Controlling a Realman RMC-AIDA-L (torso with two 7-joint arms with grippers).
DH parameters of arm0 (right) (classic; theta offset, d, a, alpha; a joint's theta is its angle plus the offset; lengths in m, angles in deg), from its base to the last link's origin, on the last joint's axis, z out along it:
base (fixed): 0 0 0 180
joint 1: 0 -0.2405 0 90
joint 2: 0 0 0 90
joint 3: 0 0.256 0 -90
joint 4: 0 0 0 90
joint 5: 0 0.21 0 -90
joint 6: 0 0 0 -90
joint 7: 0 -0.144 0 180
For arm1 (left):
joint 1: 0 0.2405 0 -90
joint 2: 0 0 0 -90
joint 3: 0 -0.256 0 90
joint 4: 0 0 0 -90
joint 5: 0 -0.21 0 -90
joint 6: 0 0 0 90
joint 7: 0 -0.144 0 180
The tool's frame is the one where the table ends.
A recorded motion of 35 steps. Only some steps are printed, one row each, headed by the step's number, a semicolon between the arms.
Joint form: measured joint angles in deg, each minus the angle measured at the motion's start. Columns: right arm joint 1, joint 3, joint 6, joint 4, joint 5, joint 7, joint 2; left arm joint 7, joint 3, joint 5, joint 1, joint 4, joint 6, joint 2.
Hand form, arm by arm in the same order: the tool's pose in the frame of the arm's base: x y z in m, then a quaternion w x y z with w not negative. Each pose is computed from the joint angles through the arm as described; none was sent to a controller.
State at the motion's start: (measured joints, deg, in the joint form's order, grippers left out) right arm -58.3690 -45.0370 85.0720 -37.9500 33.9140 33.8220 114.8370; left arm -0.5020 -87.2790 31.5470 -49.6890 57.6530 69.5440 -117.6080
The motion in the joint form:
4: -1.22 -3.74 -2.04 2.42 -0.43 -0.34 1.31; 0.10 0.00 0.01 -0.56 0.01 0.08 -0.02
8: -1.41 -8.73 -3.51 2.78 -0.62 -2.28 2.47; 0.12 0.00 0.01 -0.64 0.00 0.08 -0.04
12: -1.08 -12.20 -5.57 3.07 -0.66 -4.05 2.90; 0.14 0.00 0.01 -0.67 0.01 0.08 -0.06
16: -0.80 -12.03 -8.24 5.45 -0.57 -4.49 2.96; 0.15 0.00 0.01 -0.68 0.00 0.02 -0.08
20: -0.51 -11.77 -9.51 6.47 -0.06 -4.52 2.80; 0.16 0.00 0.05 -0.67 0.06 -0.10 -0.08
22: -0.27 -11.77 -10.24 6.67 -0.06 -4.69 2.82; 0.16 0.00 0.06 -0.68 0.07 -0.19 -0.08
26: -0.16 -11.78 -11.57 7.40 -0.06 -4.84 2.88; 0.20 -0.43 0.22 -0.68 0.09 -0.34 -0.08
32: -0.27 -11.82 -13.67 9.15 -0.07 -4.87 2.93; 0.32 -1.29 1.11 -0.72 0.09 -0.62 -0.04
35: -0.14 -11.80 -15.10 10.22 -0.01 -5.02 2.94; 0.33 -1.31 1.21 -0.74 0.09 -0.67 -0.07
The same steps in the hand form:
4: 0.1562 0.4211 -0.0169 0.08209 -0.86044 0.50071 -0.04694; -0.1361 0.4161 -0.0437 0.26407 -0.83061 -0.47922 0.10348
8: 0.1551 0.4155 -0.0323 0.08417 -0.86229 0.49304 -0.07923; -0.1355 0.4162 -0.0438 0.26398 -0.83087 -0.47885 0.10328
12: 0.1586 0.4141 -0.0400 0.09659 -0.85956 0.49255 -0.09605; -0.1352 0.4162 -0.0440 0.26388 -0.83099 -0.47874 0.10308
16: 0.1673 0.4139 -0.0457 0.10308 -0.85050 0.50751 -0.09194; -0.1350 0.4163 -0.0441 0.26397 -0.83106 -0.47867 0.10263
20: 0.1716 0.4145 -0.0468 0.10630 -0.84592 0.51562 -0.08517; -0.1346 0.4165 -0.0440 0.26433 -0.83130 -0.47835 0.10122
22: 0.1739 0.4150 -0.0473 0.11053 -0.84367 0.51876 -0.08297; -0.1343 0.4168 -0.0440 0.26467 -0.83146 -0.47805 0.10044
26: 0.1769 0.4157 -0.0492 0.11624 -0.84078 0.52261 -0.08040; -0.1338 0.4162 -0.0452 0.26397 -0.83273 -0.47609 0.10107
32: 0.1814 0.4161 -0.0534 0.12273 -0.83673 0.52778 -0.07917; -0.1317 0.4147 -0.0482 0.25910 -0.83538 -0.47436 0.09990
35: 0.1856 0.4161 -0.0557 0.12773 -0.83256 0.53345 -0.07719; -0.1312 0.4146 -0.0485 0.25842 -0.83565 -0.47443 0.09908

